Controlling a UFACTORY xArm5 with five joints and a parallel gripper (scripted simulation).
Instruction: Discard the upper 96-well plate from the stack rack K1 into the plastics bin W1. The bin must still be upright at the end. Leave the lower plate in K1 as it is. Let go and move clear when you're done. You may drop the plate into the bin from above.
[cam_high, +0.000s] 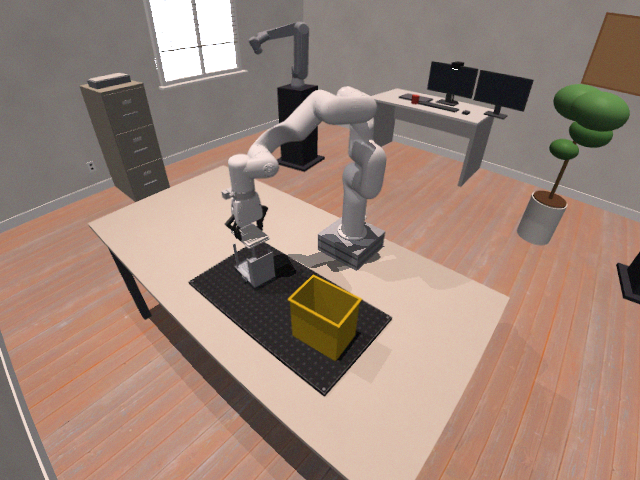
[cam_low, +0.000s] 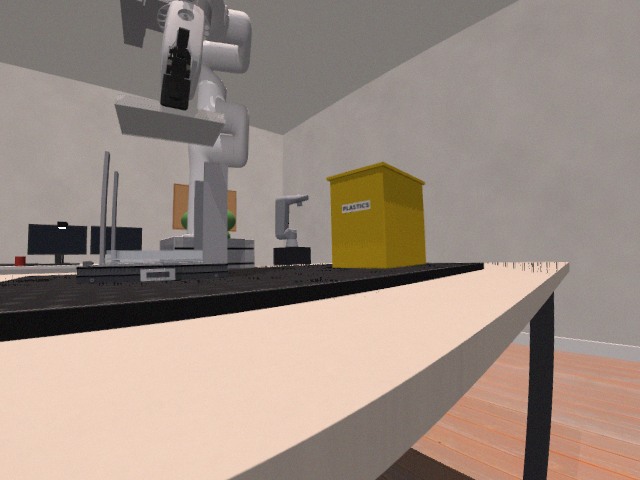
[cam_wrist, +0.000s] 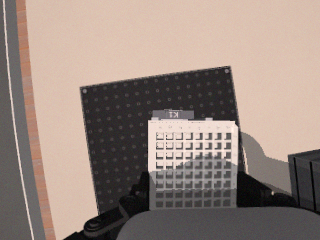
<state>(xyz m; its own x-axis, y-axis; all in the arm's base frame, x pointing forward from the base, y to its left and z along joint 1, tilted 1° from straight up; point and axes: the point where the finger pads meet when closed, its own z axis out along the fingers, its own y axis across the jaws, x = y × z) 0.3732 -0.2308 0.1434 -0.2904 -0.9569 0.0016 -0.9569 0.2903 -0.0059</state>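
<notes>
Right now my hand is 380 mm to the right of the yellow plastics bin, 130 mm above it and 100 mm short of it. Round my hand: 96-well plate: 10 mm below.
</notes>
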